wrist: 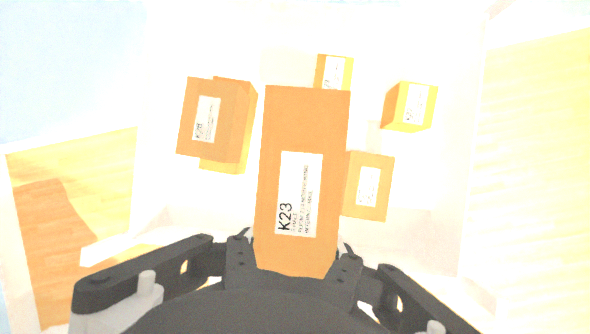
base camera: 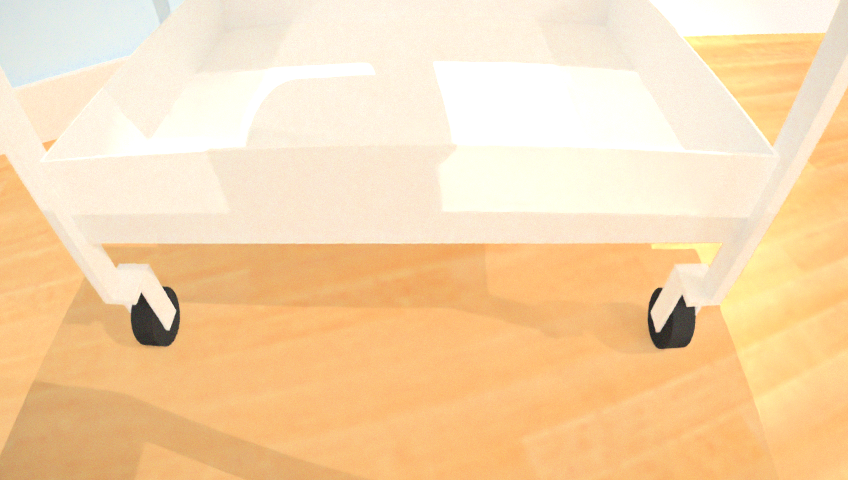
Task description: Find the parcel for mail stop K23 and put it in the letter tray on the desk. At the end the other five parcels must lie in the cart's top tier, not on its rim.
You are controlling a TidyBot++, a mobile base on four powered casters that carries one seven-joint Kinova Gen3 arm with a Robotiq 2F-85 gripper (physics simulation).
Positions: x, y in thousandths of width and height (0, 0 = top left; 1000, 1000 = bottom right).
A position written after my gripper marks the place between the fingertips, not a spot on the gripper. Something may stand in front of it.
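There is my gripper (wrist: 501, 720), which I can see, and I can see a white cart (wrist: 292, 597) as well.
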